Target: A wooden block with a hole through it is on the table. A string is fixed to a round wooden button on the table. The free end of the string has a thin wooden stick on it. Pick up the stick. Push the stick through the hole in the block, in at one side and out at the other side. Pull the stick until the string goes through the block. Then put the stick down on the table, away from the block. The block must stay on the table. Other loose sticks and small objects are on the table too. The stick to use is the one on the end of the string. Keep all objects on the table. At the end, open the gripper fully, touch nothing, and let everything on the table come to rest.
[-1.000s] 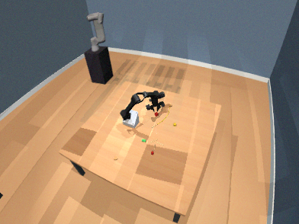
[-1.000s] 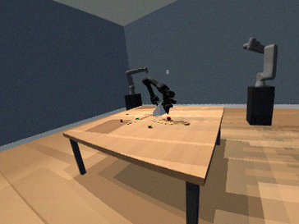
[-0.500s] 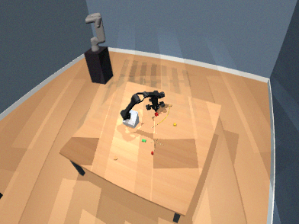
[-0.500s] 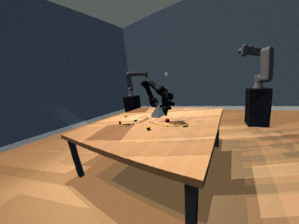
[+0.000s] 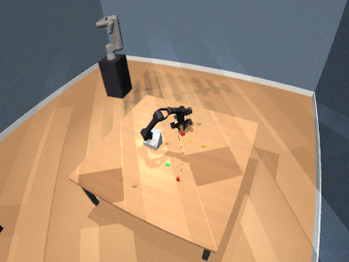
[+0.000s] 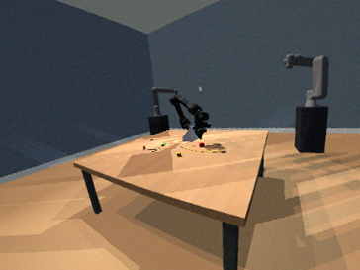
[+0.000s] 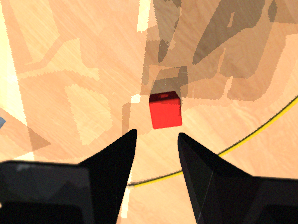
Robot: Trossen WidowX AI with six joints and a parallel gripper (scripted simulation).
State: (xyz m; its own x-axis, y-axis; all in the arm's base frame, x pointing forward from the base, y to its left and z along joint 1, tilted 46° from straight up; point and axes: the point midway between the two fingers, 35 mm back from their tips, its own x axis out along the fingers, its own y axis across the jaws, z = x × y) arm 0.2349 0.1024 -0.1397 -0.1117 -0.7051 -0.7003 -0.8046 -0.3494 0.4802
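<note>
Now: the red block 5 cm below my gripper tip and 1 cm to the left of it. Also, from my gripper tip: green piece (35 cm to the right, 5 cm below); thin wooden stick (13 cm to the right, 6 cm below, 4 cm ahead); yellow cube (23 cm ahead, 8 cm to the right, 5 cm below).
</note>
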